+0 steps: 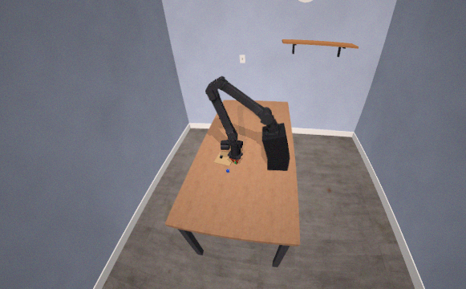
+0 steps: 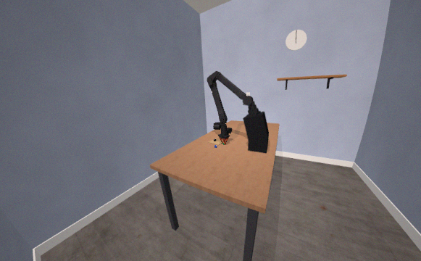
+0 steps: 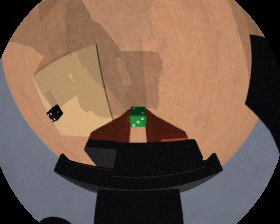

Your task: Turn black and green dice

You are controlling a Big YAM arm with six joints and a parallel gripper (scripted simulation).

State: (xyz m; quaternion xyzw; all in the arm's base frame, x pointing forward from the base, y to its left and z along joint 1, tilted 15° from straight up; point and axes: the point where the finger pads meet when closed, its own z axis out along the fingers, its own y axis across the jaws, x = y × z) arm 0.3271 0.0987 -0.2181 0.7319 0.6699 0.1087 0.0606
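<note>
Right now the blue die is 30 mm ahead of my hand and 100 mm to the left of it. Also, from my hand: black die 140 mm ahead, 20 mm to the right; green die right at my hand; tan mat 110 mm ahead, 30 mm to the right, 10 mm below.
</note>
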